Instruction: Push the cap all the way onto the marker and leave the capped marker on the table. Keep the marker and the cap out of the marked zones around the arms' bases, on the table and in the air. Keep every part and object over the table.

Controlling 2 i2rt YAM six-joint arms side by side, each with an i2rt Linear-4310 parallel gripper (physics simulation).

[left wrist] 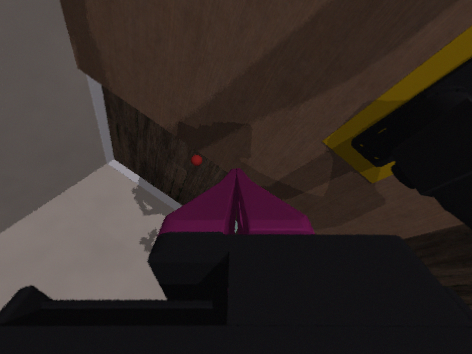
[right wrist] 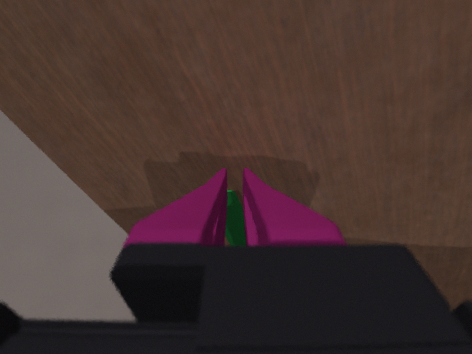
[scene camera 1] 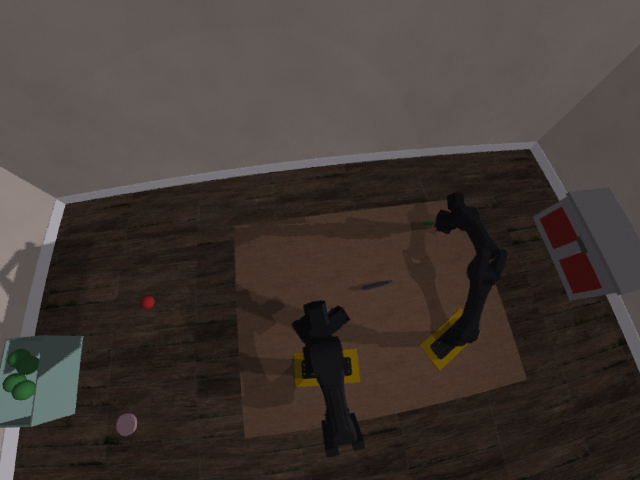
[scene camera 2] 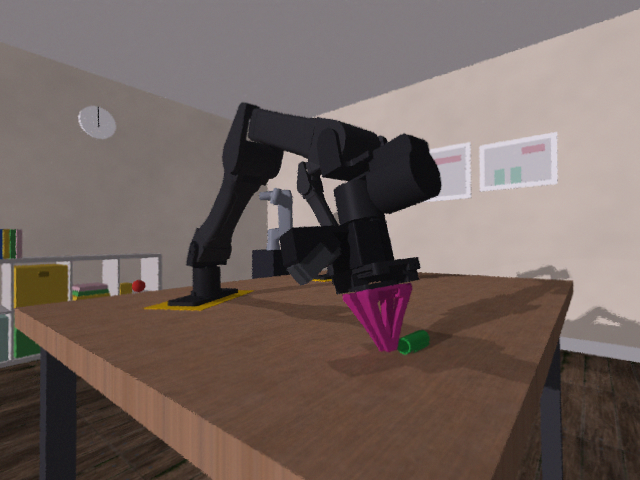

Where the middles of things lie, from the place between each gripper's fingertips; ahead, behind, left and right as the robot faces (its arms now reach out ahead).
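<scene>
My right gripper is 10 mm below the green cap point(right wrist: 235, 230), 20 mm short of it and 30 mm to the right of it.
As for my left hand, it is 24 cm above the green cap, and I find that hand 36 cm short of the cap and 68 cm to the left of it.
</scene>
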